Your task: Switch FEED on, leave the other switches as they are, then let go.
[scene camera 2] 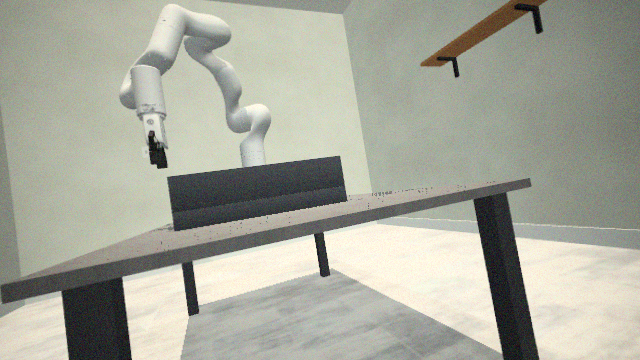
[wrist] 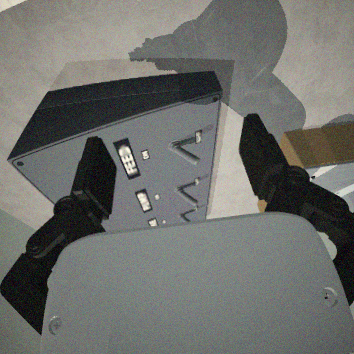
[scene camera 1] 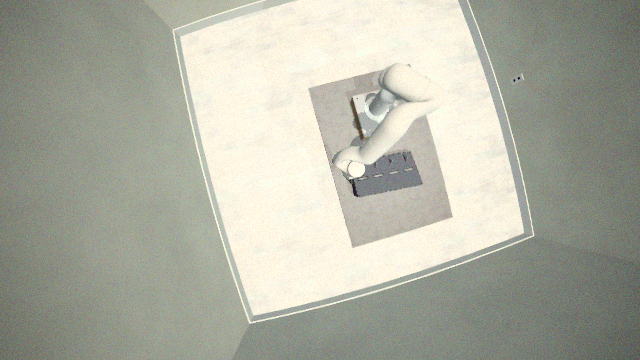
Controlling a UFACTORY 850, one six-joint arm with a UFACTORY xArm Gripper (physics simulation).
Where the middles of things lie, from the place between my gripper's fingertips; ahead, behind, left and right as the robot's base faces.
Now: hand 140 mm short of the dark switch panel [scene camera 2: 200, 199], 280 mm to the right of it and 130 mm above it.
